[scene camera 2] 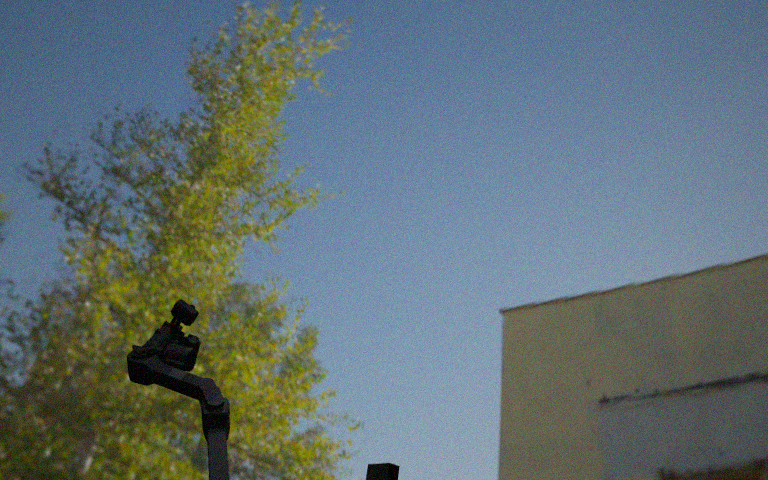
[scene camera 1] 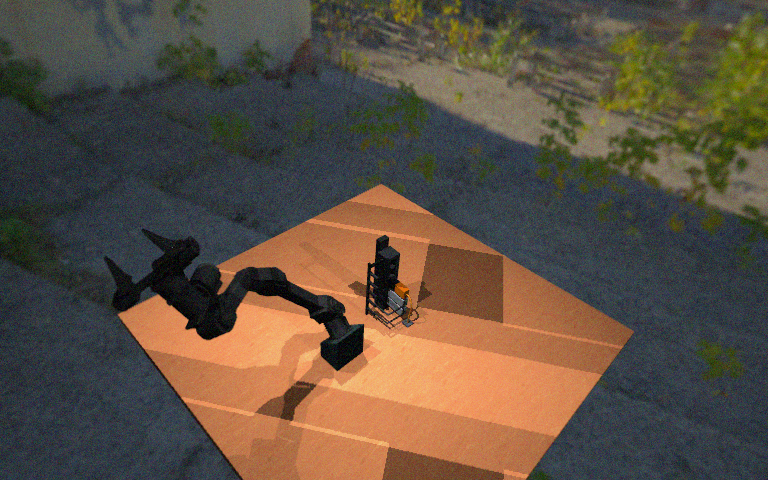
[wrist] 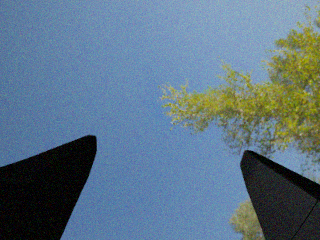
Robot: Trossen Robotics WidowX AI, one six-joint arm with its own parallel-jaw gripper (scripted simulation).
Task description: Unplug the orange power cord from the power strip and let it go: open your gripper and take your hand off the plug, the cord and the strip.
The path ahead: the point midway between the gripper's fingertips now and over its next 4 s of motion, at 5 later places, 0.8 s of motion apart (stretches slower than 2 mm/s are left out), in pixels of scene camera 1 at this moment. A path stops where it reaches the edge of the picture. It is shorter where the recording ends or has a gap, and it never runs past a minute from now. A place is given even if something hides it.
The gripper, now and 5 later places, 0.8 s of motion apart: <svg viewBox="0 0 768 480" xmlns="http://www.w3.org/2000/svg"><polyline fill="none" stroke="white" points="123,243 238,247 457,265 486,288 413,295 406,290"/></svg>
